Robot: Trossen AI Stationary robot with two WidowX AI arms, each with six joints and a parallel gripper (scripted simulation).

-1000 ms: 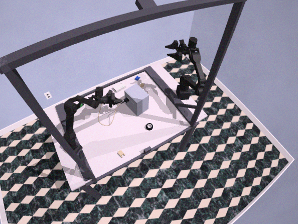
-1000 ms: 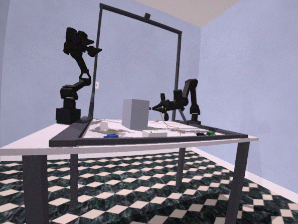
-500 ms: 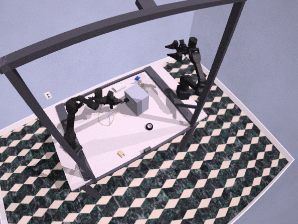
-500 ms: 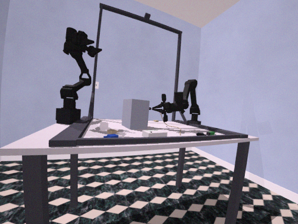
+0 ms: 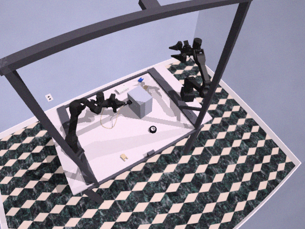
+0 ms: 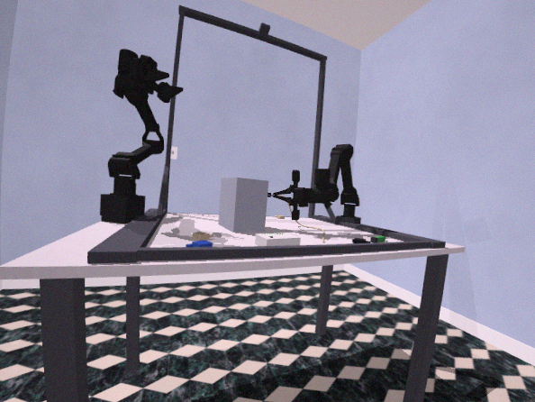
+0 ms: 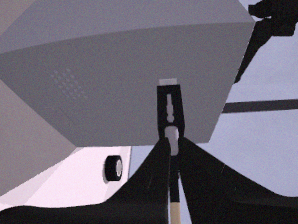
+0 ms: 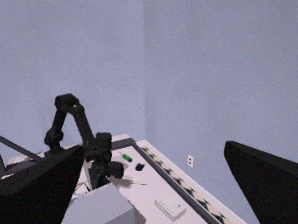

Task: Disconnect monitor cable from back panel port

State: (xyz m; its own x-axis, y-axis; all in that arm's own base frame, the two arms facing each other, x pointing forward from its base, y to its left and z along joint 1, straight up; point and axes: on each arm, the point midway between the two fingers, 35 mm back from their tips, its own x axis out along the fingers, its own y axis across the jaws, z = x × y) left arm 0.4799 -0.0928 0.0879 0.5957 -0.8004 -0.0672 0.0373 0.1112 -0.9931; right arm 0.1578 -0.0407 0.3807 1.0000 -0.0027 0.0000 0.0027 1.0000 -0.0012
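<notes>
The grey box is 40 mm behind my left hand, 140 mm to the right of it and 40 mm below it.
</notes>
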